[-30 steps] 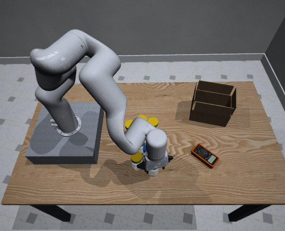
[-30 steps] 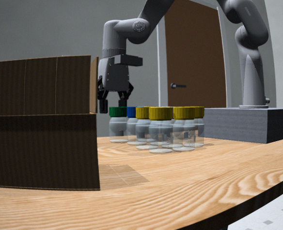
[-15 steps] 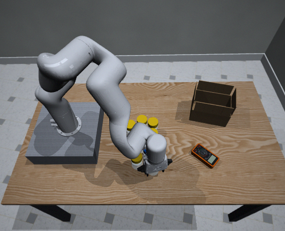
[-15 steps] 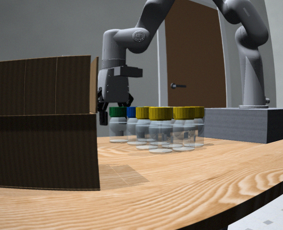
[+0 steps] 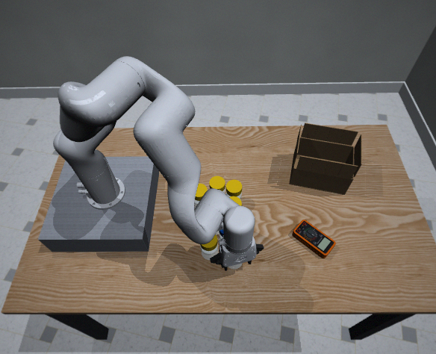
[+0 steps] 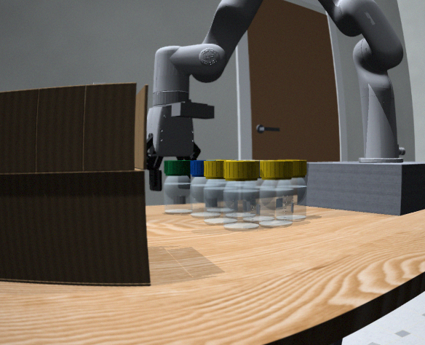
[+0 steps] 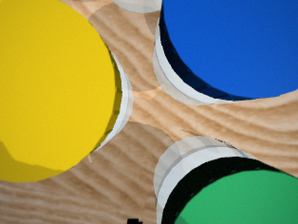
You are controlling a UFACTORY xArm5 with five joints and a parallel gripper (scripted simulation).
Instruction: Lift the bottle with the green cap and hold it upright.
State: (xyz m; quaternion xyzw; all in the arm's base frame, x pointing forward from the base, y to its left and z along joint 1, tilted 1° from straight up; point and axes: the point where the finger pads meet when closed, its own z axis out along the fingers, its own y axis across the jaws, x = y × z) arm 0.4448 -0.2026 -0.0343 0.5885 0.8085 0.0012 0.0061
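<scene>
Right now my hand is 10 mm past the green-capped bottle, 20 mm to the right of it and 10 mm above it. Also, from my hand: blue-capped bottle (30 mm behind, 90 mm to the left, 10 mm below); then orange multimeter (250 mm ahead, 110 mm to the left, 50 mm below).
</scene>
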